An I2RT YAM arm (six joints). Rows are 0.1 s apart.
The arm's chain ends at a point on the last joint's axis. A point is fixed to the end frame.
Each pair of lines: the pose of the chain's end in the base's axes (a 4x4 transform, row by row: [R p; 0 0 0 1], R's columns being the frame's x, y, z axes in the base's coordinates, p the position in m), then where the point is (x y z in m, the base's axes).
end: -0.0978, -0.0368, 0.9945, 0.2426; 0.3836, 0.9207, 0.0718, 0.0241; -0.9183, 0.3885, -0.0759, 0.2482; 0, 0, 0, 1
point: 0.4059 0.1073 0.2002
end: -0.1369, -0.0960, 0.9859, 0.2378; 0.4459, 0.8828, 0.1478, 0.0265; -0.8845, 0.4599, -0.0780, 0.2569; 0, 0, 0, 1
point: 0.3942 0.1246 0.2143
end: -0.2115, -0.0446, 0.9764, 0.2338; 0.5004, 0.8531, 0.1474, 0.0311; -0.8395, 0.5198, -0.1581, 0.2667; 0, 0, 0, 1
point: 0.3867 0.1308 0.2162
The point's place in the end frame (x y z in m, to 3 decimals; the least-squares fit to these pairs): 0.060 0.052 0.172
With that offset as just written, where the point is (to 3 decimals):
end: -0.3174, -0.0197, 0.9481, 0.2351; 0.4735, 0.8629, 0.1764, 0.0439; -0.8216, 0.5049, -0.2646, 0.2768; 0, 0, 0, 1
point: 0.378 0.148 0.208
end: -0.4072, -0.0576, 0.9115, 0.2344; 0.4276, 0.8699, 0.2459, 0.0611; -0.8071, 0.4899, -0.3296, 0.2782; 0, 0, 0, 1
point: 0.364 0.174 0.199
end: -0.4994, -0.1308, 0.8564, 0.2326; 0.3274, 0.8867, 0.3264, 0.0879; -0.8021, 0.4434, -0.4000, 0.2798; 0, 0, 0, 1
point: 0.343 0.210 0.186
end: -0.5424, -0.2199, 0.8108, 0.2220; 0.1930, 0.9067, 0.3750, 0.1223; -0.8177, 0.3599, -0.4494, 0.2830; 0, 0, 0, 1
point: 0.317 0.246 0.175
